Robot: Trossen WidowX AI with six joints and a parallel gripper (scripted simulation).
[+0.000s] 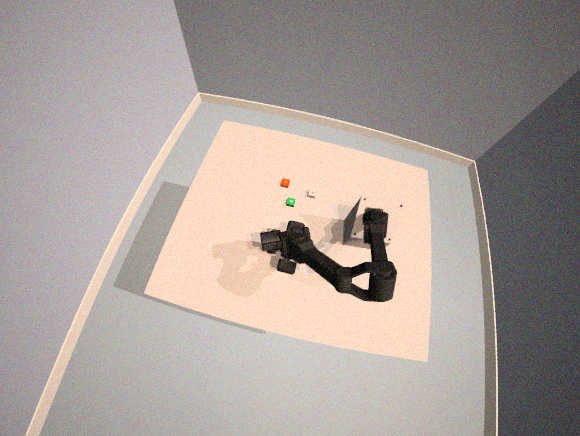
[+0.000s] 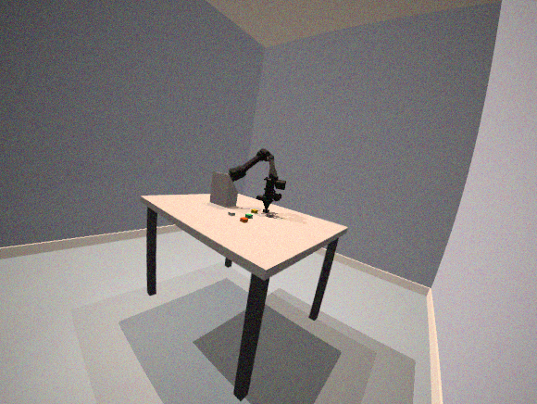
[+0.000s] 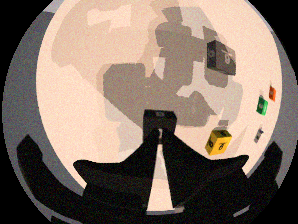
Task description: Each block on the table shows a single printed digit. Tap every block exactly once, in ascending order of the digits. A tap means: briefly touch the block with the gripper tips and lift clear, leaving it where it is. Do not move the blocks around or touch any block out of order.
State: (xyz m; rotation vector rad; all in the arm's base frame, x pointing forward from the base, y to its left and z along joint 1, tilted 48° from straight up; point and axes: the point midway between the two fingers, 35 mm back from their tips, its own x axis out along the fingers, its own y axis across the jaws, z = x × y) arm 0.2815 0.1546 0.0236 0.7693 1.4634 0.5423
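Right now my gripper tip is 1 cm above the black block. Round my gripper tip: pale grey block: 8 cm ahead, 8 cm to the right, 1 cm below; then yellow block: 4 cm behind, 9 cm to the right, 1 cm below; then green block: 1 cm ahead, 22 cm to the right, 1 cm below.
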